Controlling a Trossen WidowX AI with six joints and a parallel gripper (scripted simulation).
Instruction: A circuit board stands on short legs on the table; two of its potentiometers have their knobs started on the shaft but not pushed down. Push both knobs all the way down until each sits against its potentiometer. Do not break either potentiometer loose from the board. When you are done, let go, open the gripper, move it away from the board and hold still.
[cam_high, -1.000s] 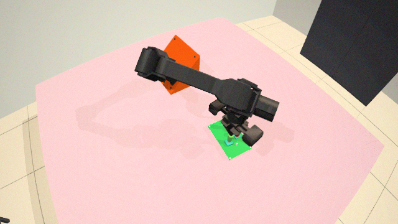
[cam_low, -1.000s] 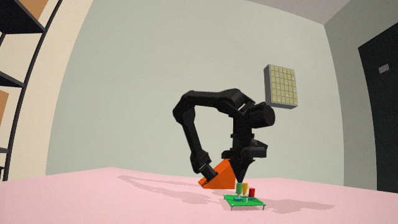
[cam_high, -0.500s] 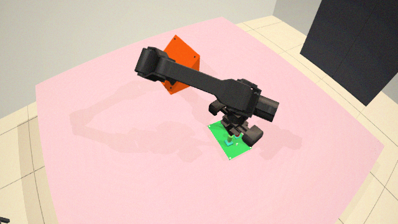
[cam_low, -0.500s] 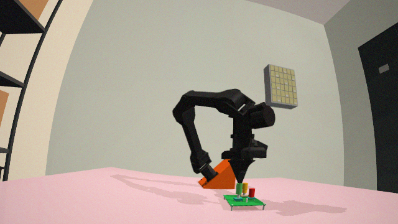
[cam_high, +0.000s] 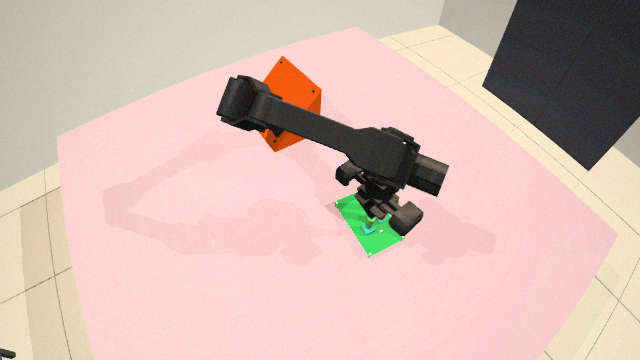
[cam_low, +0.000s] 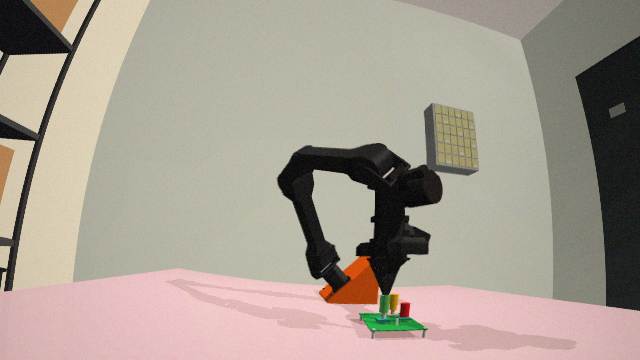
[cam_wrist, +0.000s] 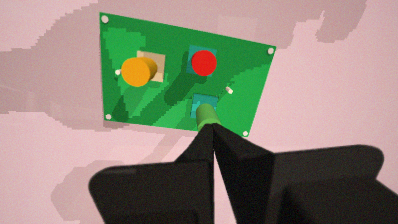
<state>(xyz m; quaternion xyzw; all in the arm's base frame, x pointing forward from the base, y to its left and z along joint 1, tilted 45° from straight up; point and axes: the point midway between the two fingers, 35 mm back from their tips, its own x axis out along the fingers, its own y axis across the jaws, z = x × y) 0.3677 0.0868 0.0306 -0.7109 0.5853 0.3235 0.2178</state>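
My gripper tip is 20 mm above the green knob. Round my gripper tip: yellow knob (50 mm behind, 30 mm to the left, 20 mm below).
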